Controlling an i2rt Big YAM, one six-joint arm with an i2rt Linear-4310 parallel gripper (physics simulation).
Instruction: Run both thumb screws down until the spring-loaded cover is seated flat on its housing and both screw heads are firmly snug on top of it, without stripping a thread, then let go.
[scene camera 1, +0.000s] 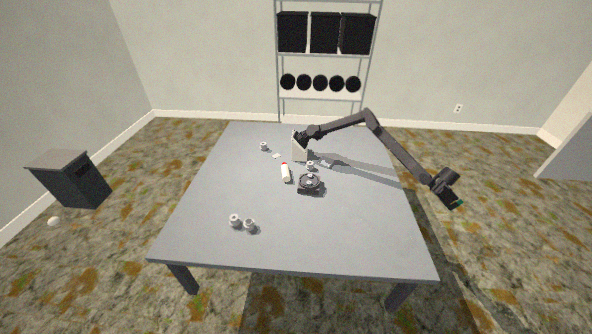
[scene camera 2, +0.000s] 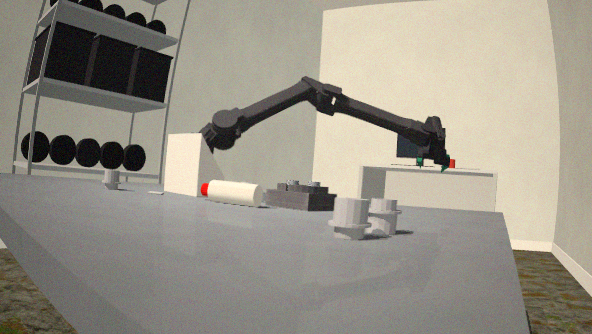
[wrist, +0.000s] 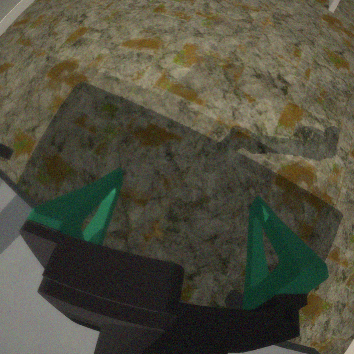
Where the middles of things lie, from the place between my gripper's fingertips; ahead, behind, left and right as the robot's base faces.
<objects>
The white cylinder with red cap (scene camera 2: 244, 194) is 170 mm behind my hand, 880 mm to the right of it and 120 mm below it.
</objects>
